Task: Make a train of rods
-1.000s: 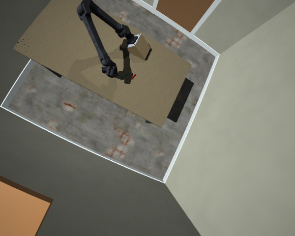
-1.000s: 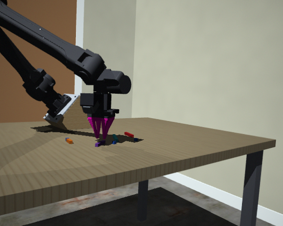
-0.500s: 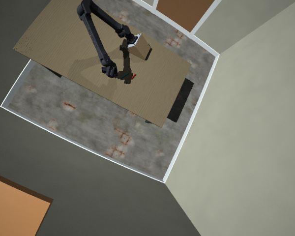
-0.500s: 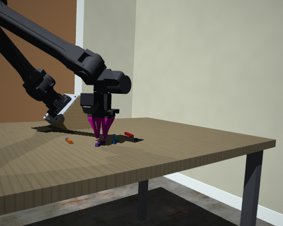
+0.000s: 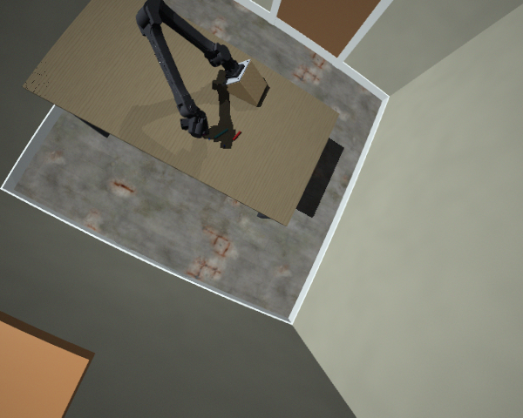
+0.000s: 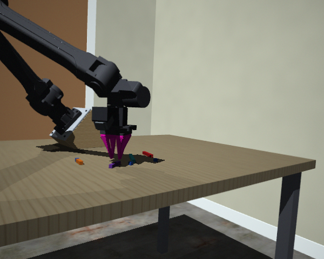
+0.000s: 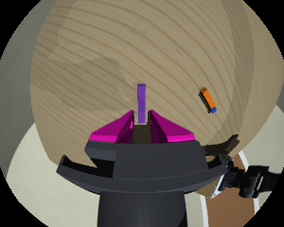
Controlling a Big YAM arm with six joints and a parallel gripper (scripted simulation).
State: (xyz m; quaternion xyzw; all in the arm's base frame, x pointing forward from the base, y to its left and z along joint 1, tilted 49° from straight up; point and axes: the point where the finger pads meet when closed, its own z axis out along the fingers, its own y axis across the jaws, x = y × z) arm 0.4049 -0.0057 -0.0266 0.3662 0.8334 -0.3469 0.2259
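My hand is 2 cm above the purple rod. The rest, counted from my hand: turquoise rod: 9 cm to the left, 6 cm behind, 2 cm below; red rod: 17 cm to the left, 10 cm behind, 2 cm below; orange rod: 8 cm to the right, 7 cm behind, 2 cm below.
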